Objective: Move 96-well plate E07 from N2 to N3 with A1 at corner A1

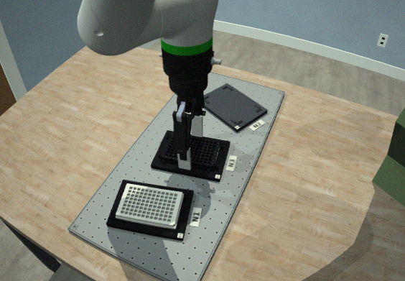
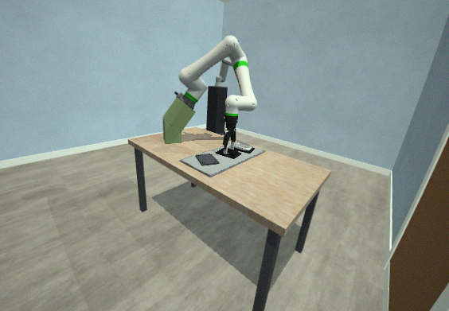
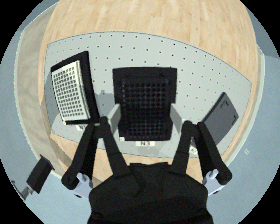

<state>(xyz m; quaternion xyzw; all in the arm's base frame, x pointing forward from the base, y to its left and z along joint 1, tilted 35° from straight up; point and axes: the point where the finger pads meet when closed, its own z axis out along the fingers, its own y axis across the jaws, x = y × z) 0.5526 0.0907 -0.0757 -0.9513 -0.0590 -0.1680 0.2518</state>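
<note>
My gripper is now 2 cm above the black 96-well plate E07. The rest, counted from my hand: label N3: 9 cm behind, 2 cm to the right, 4 cm below; then black landing nest N3: 4 cm below; then label N1: 9 cm behind, 15 cm to the left, 4 cm below.
</note>
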